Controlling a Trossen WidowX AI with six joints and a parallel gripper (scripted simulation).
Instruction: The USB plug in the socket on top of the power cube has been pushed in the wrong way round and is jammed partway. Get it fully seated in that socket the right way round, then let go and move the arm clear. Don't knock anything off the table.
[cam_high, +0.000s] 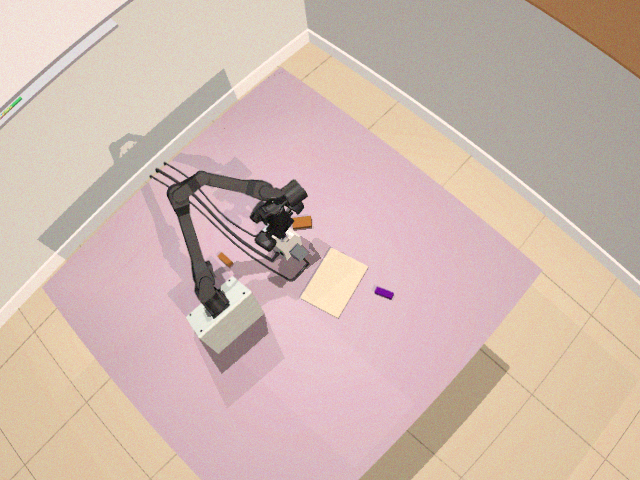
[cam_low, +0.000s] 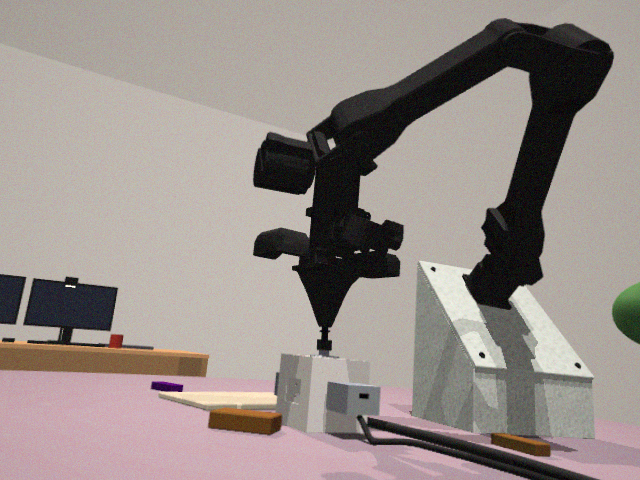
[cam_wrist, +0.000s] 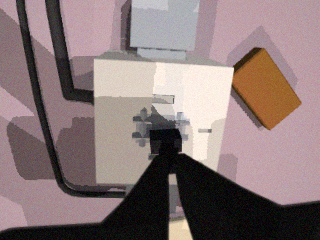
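My gripper tip is now 4 cm above the socket. Round my gripper tip: black USB plug: 2 cm below; then cream board: 20 cm to the right, 11 cm below, 4 cm ahead; then orange block: 10 cm below, 9 cm ahead, 3 cm to the left.
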